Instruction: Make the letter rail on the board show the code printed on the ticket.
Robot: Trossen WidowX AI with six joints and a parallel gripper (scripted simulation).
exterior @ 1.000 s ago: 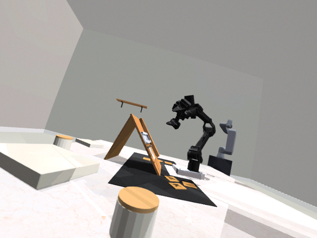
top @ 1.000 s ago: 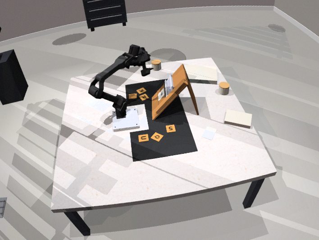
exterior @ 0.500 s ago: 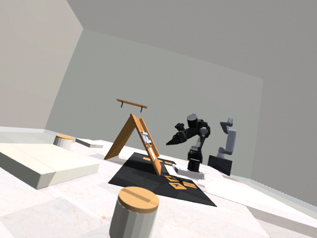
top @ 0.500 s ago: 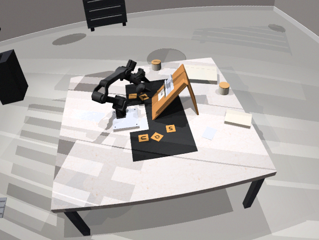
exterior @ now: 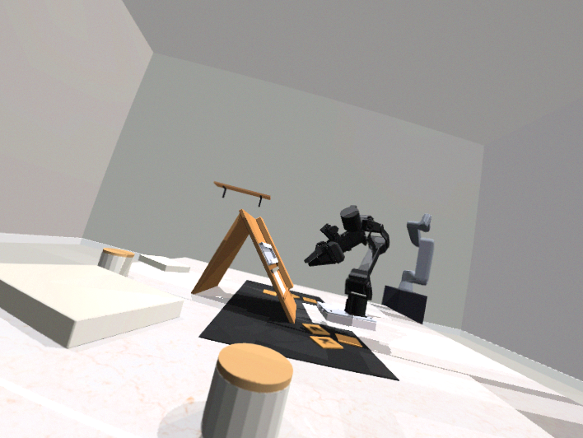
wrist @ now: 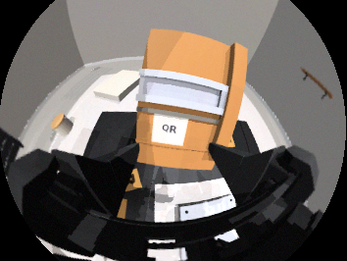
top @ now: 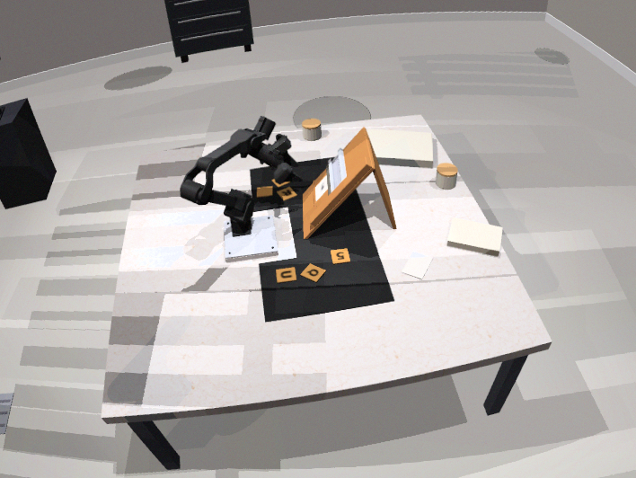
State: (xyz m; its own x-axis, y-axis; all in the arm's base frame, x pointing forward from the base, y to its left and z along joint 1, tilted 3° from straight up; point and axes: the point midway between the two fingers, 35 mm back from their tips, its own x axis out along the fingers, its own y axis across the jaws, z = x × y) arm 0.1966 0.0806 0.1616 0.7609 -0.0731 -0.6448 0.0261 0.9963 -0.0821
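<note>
My gripper tip is now 4 cm past the orange letter tile, 11 cm to the right of it and 16 cm above it. From my gripper tip the other things lie so: white ticket: 7 cm ahead, 7 cm below; black mat: 2 cm behind, 9 cm to the right, 17 cm below; white card: 30 cm ahead, 35 cm to the right, 16 cm below.
</note>
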